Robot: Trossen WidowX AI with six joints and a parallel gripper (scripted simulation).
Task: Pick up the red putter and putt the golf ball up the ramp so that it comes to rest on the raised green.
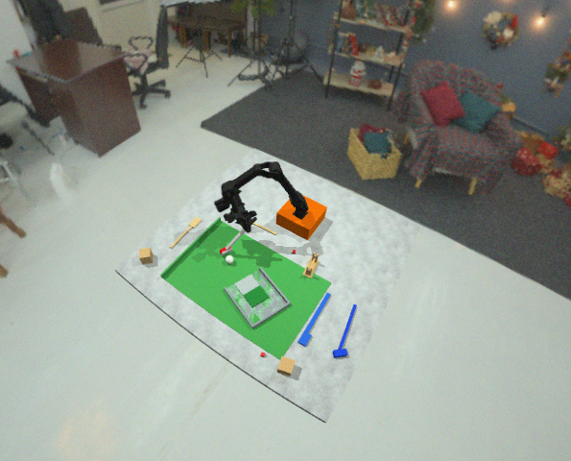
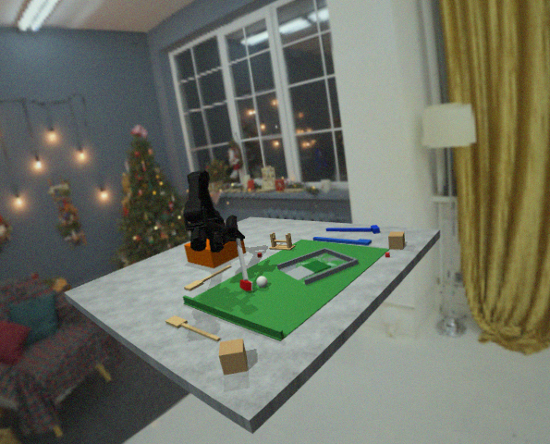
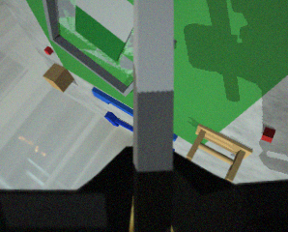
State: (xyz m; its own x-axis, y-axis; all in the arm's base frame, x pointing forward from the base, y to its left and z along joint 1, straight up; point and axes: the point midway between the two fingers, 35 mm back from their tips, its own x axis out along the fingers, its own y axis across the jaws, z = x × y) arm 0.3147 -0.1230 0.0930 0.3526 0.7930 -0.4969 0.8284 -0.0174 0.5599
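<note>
The red putter is 5 cm to the right of my gripper tip, 5 cm below it and 3 cm ahead of it. From my gripper tip the other things lie so: white golf ball: 14 cm below, 11 cm ahead, 4 cm to the right; then wooden rack: 31 cm to the left, 13 cm below, 12 cm behind.
</note>
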